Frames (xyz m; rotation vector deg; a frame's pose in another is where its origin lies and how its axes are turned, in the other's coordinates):
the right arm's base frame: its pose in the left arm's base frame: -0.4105 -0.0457 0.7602 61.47 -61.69 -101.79
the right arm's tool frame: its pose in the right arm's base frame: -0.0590 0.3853 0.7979 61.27 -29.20 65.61
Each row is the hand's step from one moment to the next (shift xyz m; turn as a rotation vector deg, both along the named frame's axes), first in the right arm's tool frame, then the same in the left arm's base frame.
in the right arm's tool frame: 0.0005 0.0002 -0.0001 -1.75 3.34 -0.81
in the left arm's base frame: -0.0003 0.0000 0.0004 1.62 3.39 0.86
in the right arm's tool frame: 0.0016 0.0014 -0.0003 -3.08 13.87 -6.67
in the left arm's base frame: -0.0011 0.0007 0.0017 5.61 12.03 8.37
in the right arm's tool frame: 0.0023 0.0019 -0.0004 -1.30 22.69 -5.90
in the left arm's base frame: -0.0017 0.0010 0.0023 3.12 19.85 12.15
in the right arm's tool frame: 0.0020 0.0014 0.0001 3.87 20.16 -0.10
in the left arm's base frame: -0.0017 0.0007 0.0016 -4.36 17.45 9.89
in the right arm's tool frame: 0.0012 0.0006 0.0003 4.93 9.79 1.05
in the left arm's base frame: -0.0012 0.0003 0.0007 -5.16 7.86 5.73
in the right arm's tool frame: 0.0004 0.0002 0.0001 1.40 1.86 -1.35
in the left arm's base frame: -0.0004 0.0001 0.0002 -0.35 0.97 2.49
